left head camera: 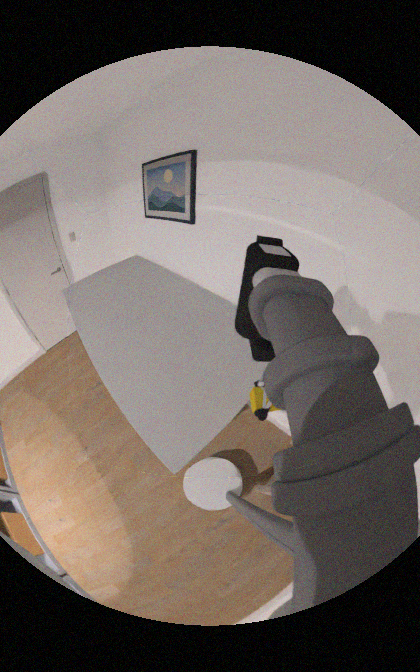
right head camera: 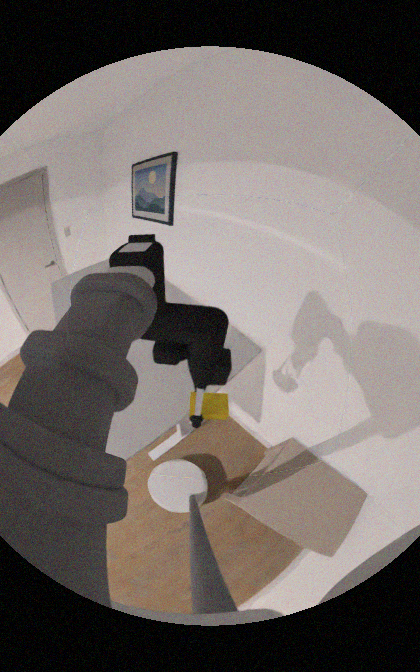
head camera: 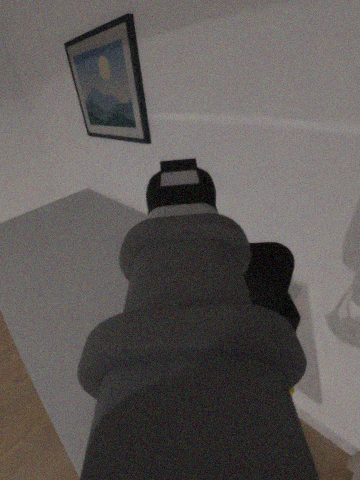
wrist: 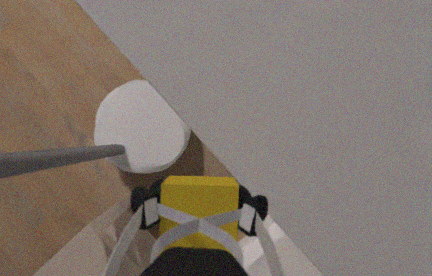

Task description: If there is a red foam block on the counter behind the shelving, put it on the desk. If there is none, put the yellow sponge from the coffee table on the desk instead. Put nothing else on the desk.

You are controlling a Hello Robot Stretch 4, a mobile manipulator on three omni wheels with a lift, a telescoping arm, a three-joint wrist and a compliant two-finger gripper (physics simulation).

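Where they show: gripper, fingertip midpoint: (wrist: 200,197); robot's base at its link origin: (wrist: 149,128).
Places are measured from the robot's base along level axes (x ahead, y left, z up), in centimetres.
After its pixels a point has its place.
My gripper (wrist: 200,197) {x 28.3, y -8.8, z 103.6 cm} is shut on the yellow sponge (wrist: 200,192) {x 28.3, y -7.3, z 108.0 cm} (right head camera: 216,406), with a fingertip at each side. In the left head view part of the yellow sponge (left head camera: 255,396) shows beside the arm, and in the head view a sliver of it does. The desk (head camera: 60,280) {x 74.1, y 50.7, z 92.2 cm} (left head camera: 160,340) (right head camera: 150,390) (wrist: 325,100) {x 45.4, y 3.3, z 92.2 cm} has a broad plain grey top. In the wrist view the sponge is at the desk's edge, mostly over the floor side; its height above the top is unclear. The arm hides part of the desk. No red foam block shows.
A white round disc (left head camera: 212,483) (right head camera: 177,486) (wrist: 142,127) {x 1.2, y -0.1, z 18.7 cm} with a grey rod is near the desk's corner. A beige panel (right head camera: 310,500) is by the right wall. A framed picture (head camera: 107,82) {x 130.7, y 29.2, z 155.1 cm} hangs behind the desk. A door (left head camera: 32,265) is at the left.
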